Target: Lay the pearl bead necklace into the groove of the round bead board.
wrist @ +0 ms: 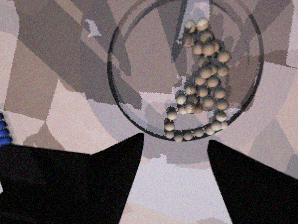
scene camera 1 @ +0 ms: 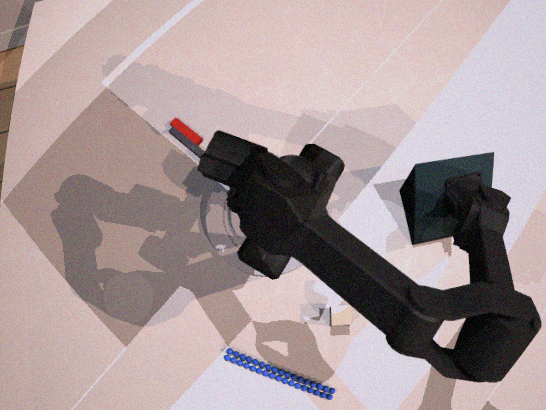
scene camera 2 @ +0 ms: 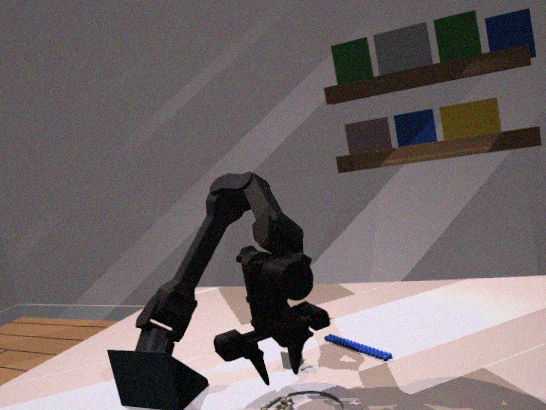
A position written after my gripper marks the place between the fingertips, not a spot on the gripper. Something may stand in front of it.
I see my gripper (scene camera 2: 281, 379), a round bead board (wrist: 156, 67) and a round bead board (scene camera 1: 214, 213).
My gripper is seen too in the wrist view (wrist: 175, 141) and in scene camera 1 (scene camera 1: 293, 225).
